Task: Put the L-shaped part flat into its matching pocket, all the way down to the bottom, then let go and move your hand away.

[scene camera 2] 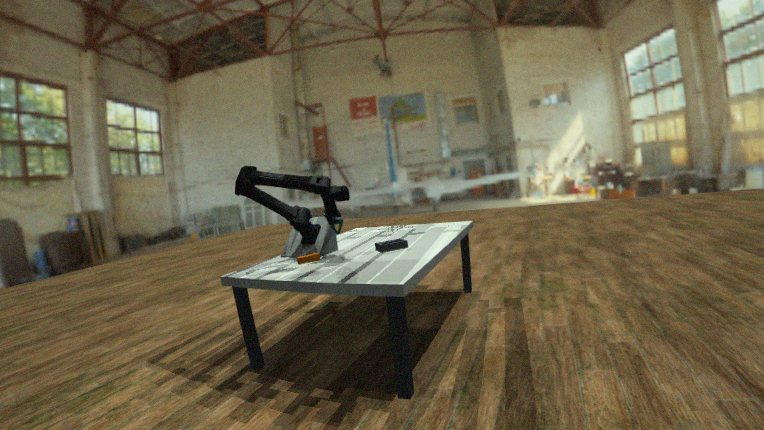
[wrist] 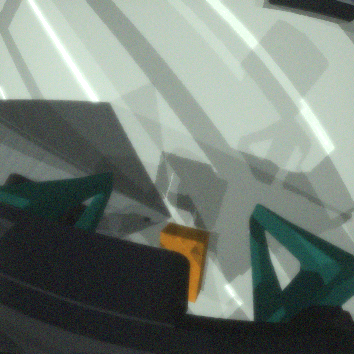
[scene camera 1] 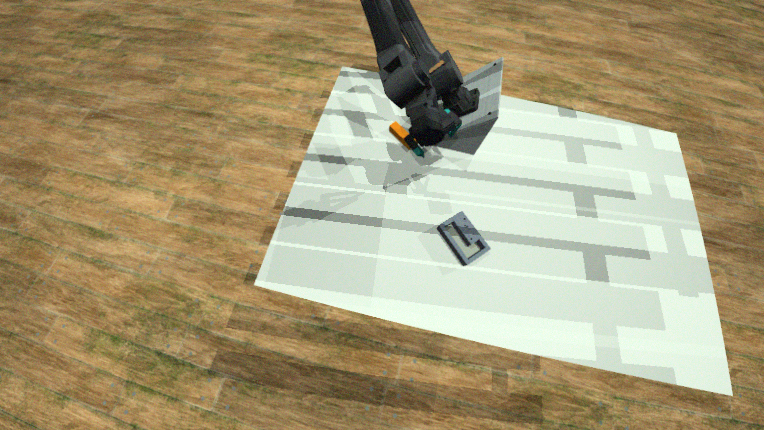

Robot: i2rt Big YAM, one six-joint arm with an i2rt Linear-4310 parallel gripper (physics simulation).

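Seen in the pictures: gripper, fingertip midpoint: (scene camera 2: 335, 229) (wrist: 183, 196) (scene camera 1: 436, 146); arm's base, origin of the base link: (scene camera 2: 311, 235) (scene camera 1: 461, 107).
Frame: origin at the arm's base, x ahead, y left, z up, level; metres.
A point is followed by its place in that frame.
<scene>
The orange L-shaped part (scene camera 1: 399, 133) @[y -0.185, x 0.099, z -0.072 m] (scene camera 2: 308, 258) @[y -0.188, x 0.102, z -0.083 m] (wrist: 196, 255) @[y -0.153, x 0.119, z -0.072 m] lies on the table beside the arm's base. The gripper hides some of it in scene camera 1 and the wrist view. The grey block with the L-shaped pocket (scene camera 1: 461, 216) @[y 0.067, x 0.357, z -0.067 m] (scene camera 2: 391, 245) @[y 0.041, x 0.440, z -0.076 m] lies apart from it, farther from the base; its pocket is empty. A dark edge of the block (wrist: 312, 7) @[y 0.034, x 0.371, z -0.091 m] shows at the top right of the wrist view. My gripper (scene camera 1: 437, 139) @[y -0.060, x 0.199, z 0.030 m] (scene camera 2: 336, 225) @[y -0.060, x 0.199, z 0.030 m] (wrist: 183, 196) @[y -0.060, x 0.199, z 0.030 m] is open and empty, pointing down above the table. In the wrist view the part shows between and below the green fingers.
The arm's slanted grey base (scene camera 1: 487, 88) @[y 0.060, x -0.038, z 0.059 m] (scene camera 2: 295, 245) @[y -0.045, x -0.085, z -0.046 m] (wrist: 60, 125) @[y 0.056, x 0.099, z 0.001 m] stands close beside the part and the gripper. The white table (scene camera 1: 534, 315) @[y 0.326, x 0.590, z -0.102 m] (scene camera 2: 427, 251) @[y -0.002, x 0.636, z -0.102 m] bears the base, the part and the pocket block. Shadows of the arm fall across the table.
</scene>
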